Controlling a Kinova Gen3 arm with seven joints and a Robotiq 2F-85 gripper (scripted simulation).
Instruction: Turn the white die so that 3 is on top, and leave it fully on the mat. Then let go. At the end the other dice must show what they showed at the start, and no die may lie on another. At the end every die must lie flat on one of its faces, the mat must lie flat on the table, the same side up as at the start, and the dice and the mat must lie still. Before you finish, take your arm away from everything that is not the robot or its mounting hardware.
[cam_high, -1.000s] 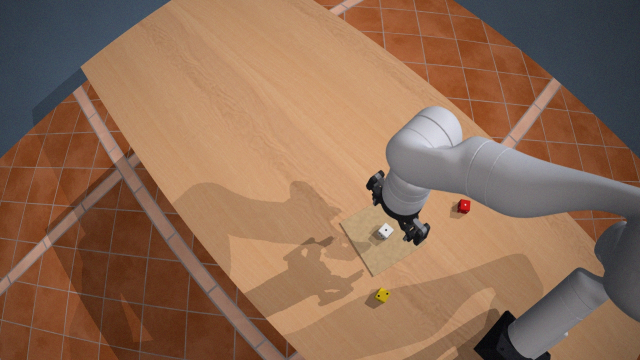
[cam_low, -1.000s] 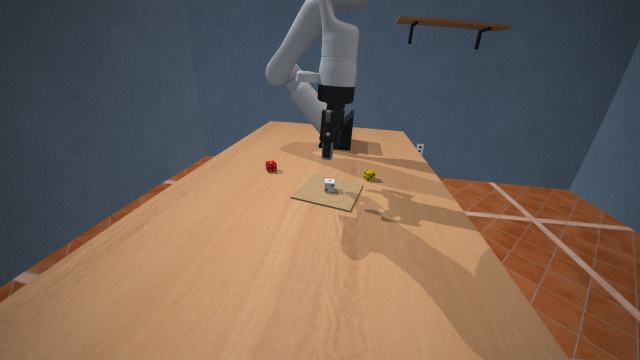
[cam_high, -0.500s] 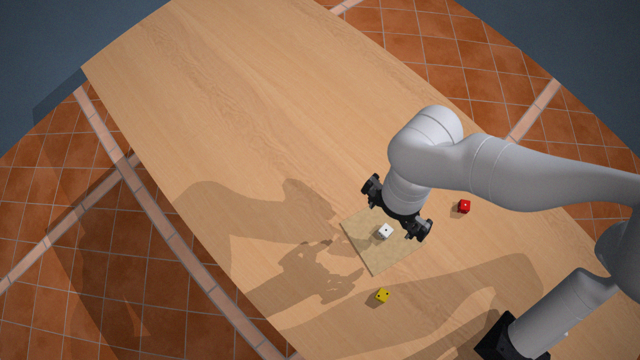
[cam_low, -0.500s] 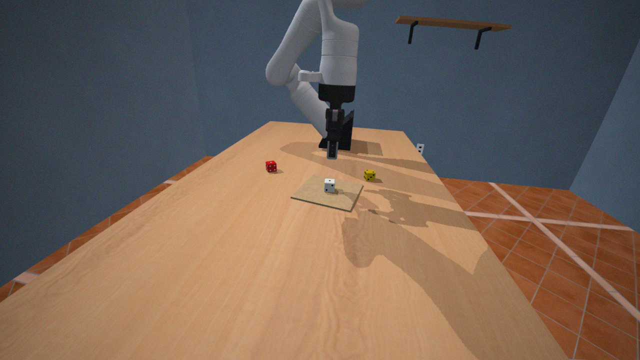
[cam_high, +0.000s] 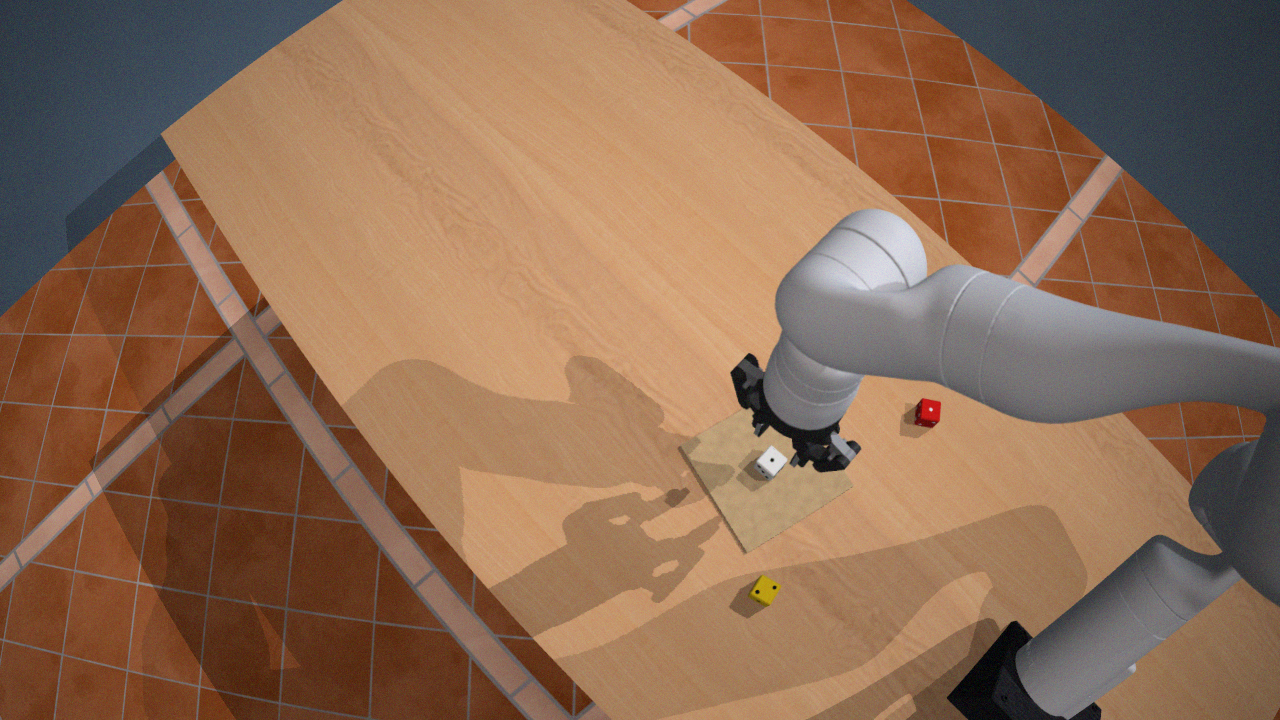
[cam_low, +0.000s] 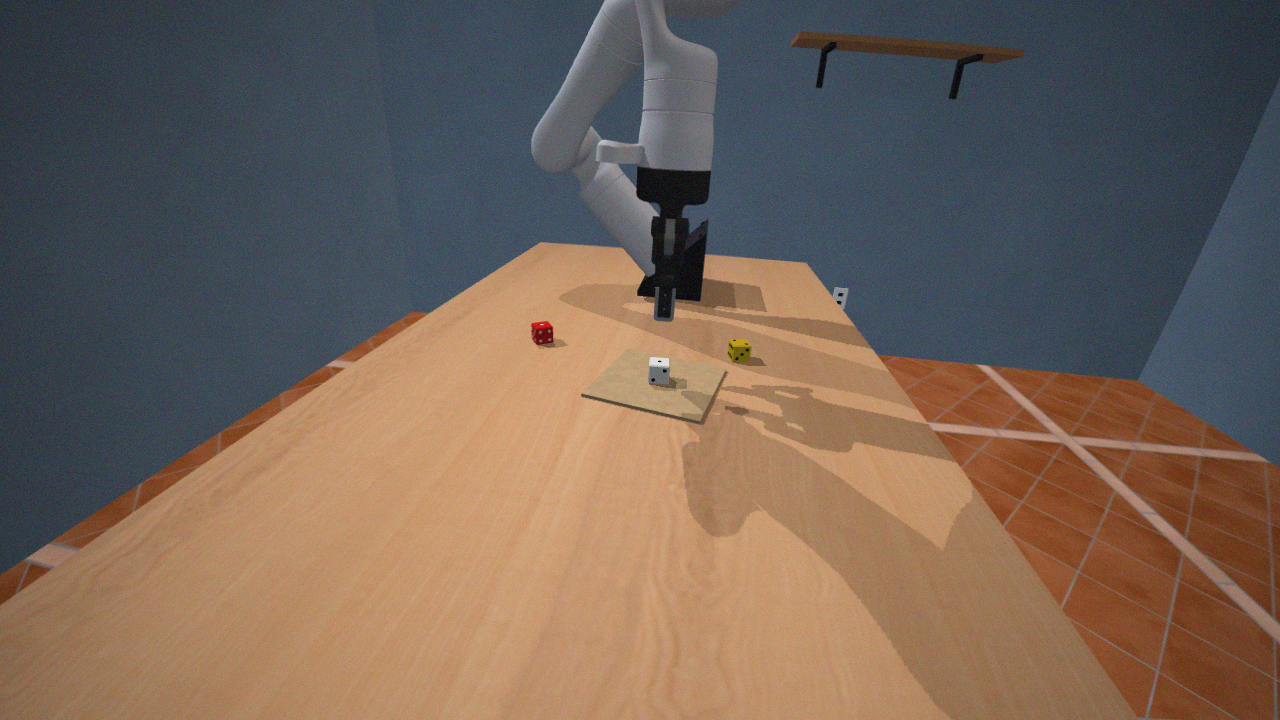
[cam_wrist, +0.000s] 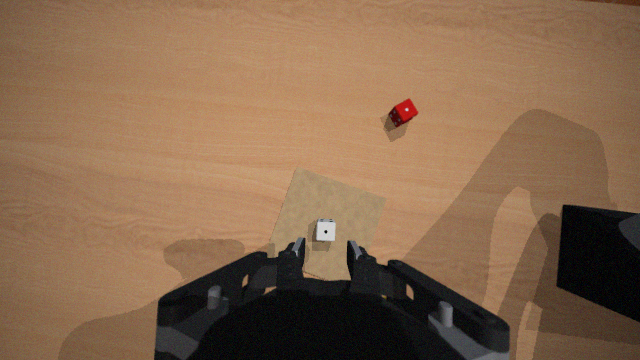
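My gripper is now 9 cm above the white die. The rest, counted from my hand: tan mat 11 cm below; then yellow die 8 cm behind, 11 cm to the left, 10 cm below; then red die 12 cm behind, 16 cm to the right, 10 cm below.
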